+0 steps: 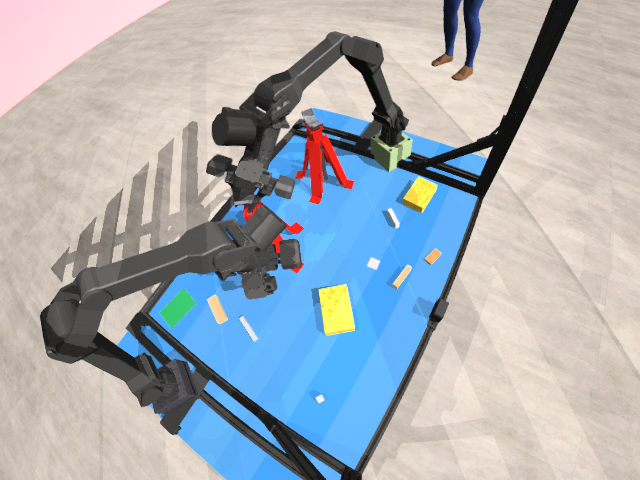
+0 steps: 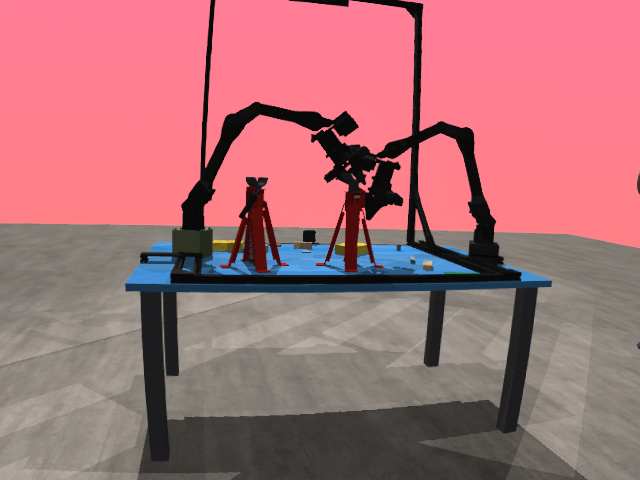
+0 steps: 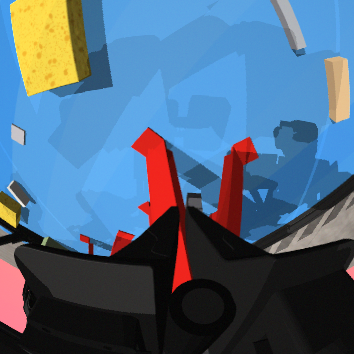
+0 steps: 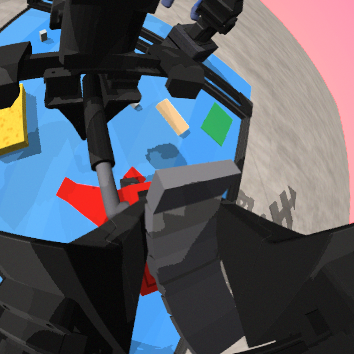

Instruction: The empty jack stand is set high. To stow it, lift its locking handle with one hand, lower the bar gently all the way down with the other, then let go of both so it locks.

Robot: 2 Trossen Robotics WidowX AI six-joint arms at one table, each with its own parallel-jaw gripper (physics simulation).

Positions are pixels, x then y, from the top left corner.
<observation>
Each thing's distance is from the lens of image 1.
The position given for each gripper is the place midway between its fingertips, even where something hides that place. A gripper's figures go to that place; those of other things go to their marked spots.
left gripper (image 1: 269, 259): 70 cm
right gripper (image 1: 243, 209): 67 cm
green block (image 1: 182, 303): 93 cm
</observation>
